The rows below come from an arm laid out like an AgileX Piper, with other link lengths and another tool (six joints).
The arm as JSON. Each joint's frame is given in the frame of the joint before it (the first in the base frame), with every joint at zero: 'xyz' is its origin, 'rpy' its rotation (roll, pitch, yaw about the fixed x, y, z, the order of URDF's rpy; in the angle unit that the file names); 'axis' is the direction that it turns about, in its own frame. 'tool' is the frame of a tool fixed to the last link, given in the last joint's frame.
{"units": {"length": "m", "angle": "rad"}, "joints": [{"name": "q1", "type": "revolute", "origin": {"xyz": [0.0, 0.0, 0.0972], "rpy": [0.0, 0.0, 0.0]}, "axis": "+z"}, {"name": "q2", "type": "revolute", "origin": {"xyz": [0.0, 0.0, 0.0], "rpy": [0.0, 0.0, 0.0]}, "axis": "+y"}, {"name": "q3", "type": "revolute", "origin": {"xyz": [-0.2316, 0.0, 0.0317], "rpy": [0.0, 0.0, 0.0]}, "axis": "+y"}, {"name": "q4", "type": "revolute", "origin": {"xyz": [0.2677, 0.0, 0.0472], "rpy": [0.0, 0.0, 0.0]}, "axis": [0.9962, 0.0, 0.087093]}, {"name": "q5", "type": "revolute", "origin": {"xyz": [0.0, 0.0, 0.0], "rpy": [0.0, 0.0, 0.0]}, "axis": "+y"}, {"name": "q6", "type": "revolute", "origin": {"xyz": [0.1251, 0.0, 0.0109], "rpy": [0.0, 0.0, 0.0]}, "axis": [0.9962, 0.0, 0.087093]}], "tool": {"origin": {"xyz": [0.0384, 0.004, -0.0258], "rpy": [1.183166, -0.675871, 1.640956]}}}
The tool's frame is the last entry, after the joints.
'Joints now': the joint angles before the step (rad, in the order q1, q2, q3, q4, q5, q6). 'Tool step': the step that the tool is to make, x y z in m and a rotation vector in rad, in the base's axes. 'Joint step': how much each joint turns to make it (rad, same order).
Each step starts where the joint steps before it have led.
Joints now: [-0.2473 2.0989 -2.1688 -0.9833 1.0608 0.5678]
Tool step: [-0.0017 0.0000 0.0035 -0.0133 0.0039 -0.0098]
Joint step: [0.0038 0.0002 -0.0076 -0.0155 0.0137 -0.0006]
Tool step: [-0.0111 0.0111 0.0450 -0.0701 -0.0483 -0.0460]
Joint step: [0.0407 -0.0138 -0.1081 -0.0688 0.0918 -0.0157]
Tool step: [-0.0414 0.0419 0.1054 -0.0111 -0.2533 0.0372]
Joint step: [0.0832 -0.1397 -0.1725 0.0174 0.0764 -0.0281]
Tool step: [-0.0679 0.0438 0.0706 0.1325 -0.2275 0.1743]
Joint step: [0.0404 -0.2647 0.0170 0.2128 0.0209 -0.0278]
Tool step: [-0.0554 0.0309 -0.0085 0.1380 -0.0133 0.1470]
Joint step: [0.0012 -0.3210 0.3329 0.1966 -0.0066 0.0147]
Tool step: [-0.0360 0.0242 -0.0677 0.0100 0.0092 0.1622]
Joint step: [-0.0007 -0.4070 0.6209 0.1085 -0.2334 0.0178]
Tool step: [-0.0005 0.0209 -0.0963 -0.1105 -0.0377 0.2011]
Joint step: [0.0009 -0.3052 0.5937 0.0274 -0.4028 -0.0446]
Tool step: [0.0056 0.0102 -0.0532 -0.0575 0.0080 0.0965]
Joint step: [-0.0004 -0.0806 0.2401 0.0021 -0.1888 -0.0393]
